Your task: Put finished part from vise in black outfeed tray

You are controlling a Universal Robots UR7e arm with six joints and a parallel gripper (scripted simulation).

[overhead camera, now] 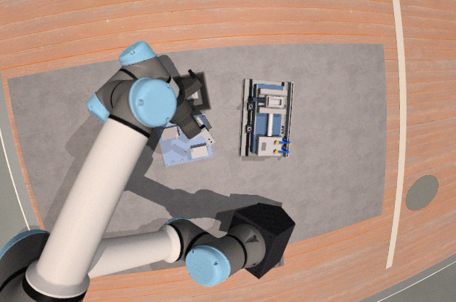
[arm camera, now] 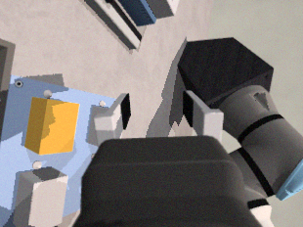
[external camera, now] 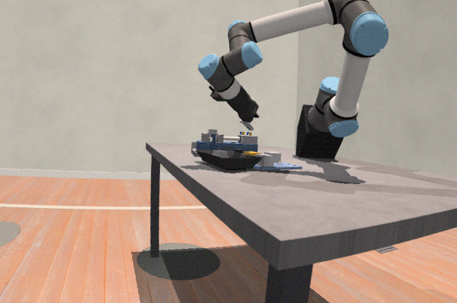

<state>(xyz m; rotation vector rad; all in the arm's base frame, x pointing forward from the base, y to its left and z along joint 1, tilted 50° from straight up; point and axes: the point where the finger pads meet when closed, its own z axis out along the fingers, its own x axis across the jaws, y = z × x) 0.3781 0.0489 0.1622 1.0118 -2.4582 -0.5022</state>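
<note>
Right now the orange block is 130 mm below my hand and 40 mm to the left of it. The rest, counted from my hand: blue fixture plate (160 mm below, 70 mm to the left, 50 mm behind).
</note>
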